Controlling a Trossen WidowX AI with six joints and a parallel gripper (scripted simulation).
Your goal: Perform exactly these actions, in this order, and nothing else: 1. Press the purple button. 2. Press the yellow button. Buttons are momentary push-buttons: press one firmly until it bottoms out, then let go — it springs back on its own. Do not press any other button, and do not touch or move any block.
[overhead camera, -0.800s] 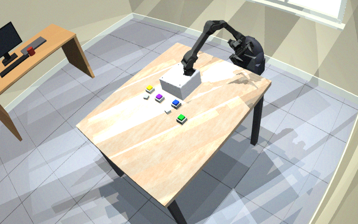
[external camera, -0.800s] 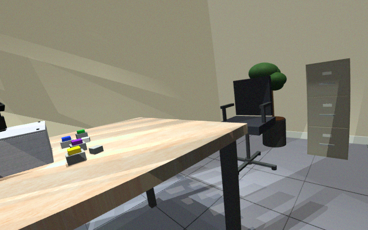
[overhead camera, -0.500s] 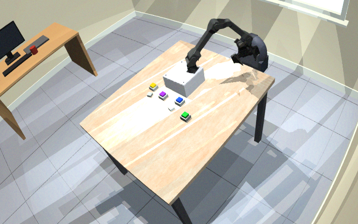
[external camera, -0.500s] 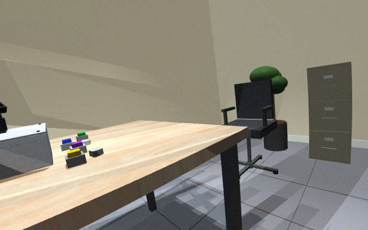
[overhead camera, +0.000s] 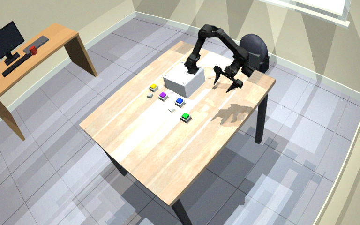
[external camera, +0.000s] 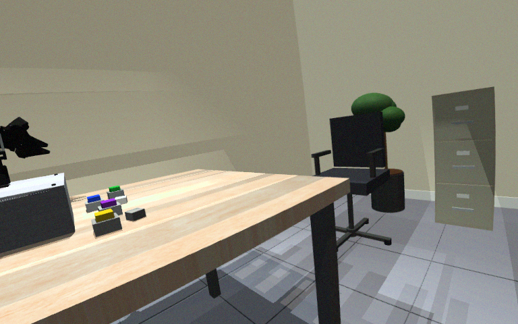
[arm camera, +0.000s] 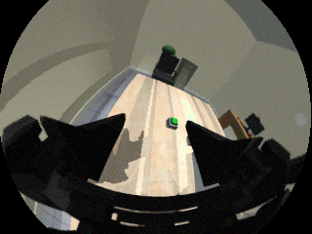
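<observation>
Right now the purple button is 40 mm ahead of my gripper tip, 410 mm to the right of it and 170 mm below it. From my gripper tip the other things lie so: yellow button: 10 mm behind, 520 mm to the right, 170 mm below; then blue button: 40 mm ahead, 270 mm to the right, 170 mm below; then green button: 140 mm ahead, 180 mm to the right, 170 mm below.
</observation>
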